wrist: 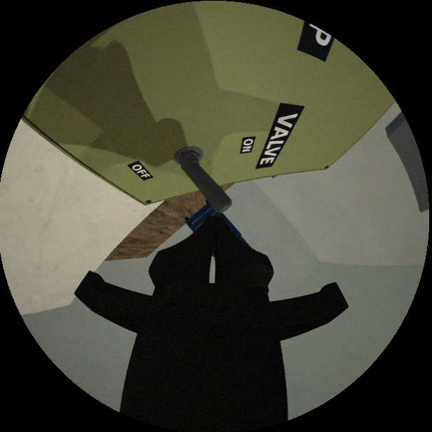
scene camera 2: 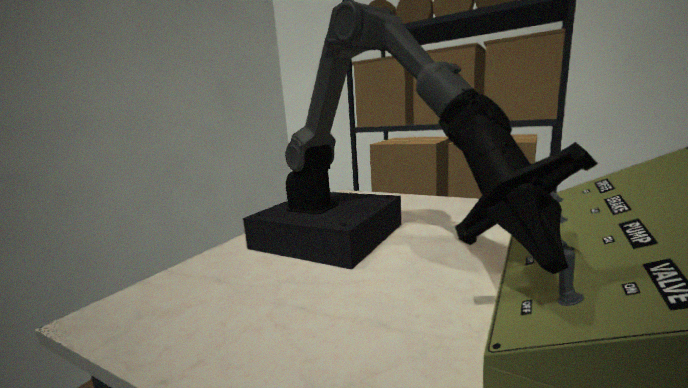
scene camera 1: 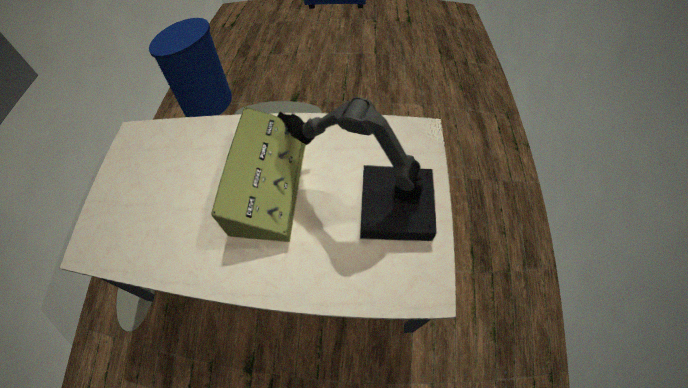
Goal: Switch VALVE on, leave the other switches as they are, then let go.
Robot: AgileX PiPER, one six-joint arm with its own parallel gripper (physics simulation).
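The green switch panel (scene camera 1: 240, 165) (scene camera 2: 615, 320) (wrist: 240, 65) stands on the table. Its grey VALVE lever (scene camera 2: 567, 280) (wrist: 206, 184) sticks out between the OFF label (scene camera 2: 526, 307) (wrist: 140, 170) and the ON label (scene camera 2: 630, 288) (wrist: 247, 145). Its exact lean is hard to tell. My black gripper (scene camera 2: 560, 270) (wrist: 214, 225) is shut and empty, its tips close beside the lever on its OFF side in scene camera 2; whether they touch is unclear. In scene camera 1 the gripper hides this lever. The PUMP lever (scene camera 1: 284, 155), BRAKE lever (scene camera 1: 279, 183) and DRIVE lever (scene camera 1: 273, 213) stand in a row.
The robot's black base block (scene camera 1: 397, 220) (scene camera 2: 300, 240) stands on the pale table (scene camera 1: 150, 200) (scene camera 2: 250, 310). A blue drum (scene camera 1: 195, 75) stands beyond the table's far edge. A shelf rack (scene camera 2: 564, 95) with brown boxes (scene camera 2: 525, 80) is behind the arm.
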